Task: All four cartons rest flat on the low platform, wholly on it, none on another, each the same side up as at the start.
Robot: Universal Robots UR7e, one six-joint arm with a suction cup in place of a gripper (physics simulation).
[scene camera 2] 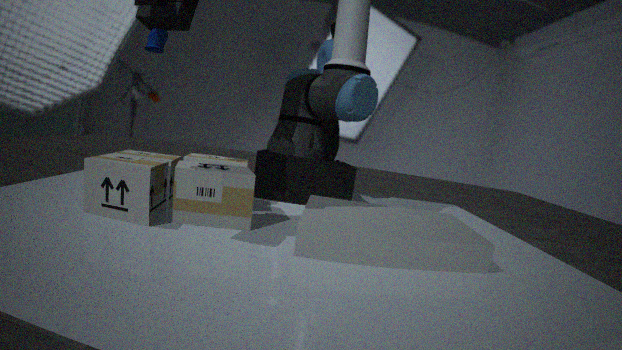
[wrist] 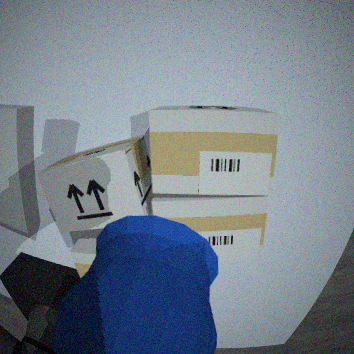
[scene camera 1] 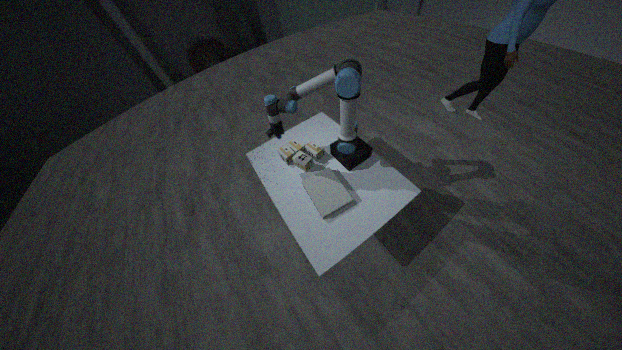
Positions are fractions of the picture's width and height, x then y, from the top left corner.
Note:
My suction cup (wrist: 0.43, 0.79) carries nothing. On the table rests a low grey platform (wrist: 0.07, 0.59).

